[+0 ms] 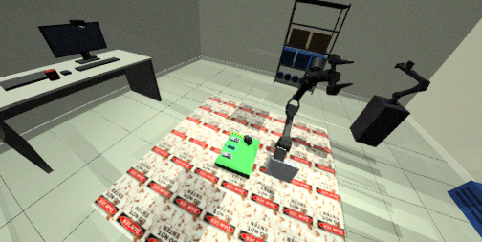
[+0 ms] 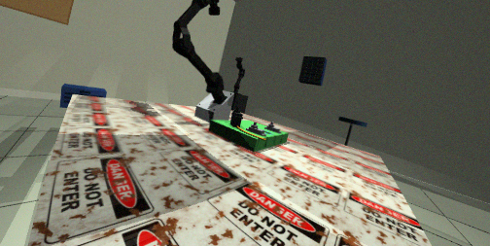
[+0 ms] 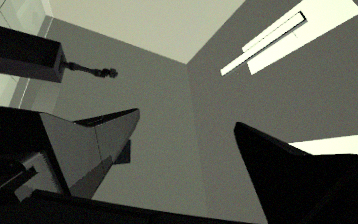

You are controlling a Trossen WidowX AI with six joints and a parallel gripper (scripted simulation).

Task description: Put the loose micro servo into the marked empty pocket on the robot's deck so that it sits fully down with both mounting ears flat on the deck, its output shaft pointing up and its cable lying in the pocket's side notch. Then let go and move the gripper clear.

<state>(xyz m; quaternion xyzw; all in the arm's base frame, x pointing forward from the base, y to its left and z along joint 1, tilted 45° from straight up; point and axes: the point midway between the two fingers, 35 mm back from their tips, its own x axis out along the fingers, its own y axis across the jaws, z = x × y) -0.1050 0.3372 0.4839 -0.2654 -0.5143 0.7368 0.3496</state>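
The green deck is 700 mm below my gripper tip, 370 mm ahead of it and 60 mm to the left of it.
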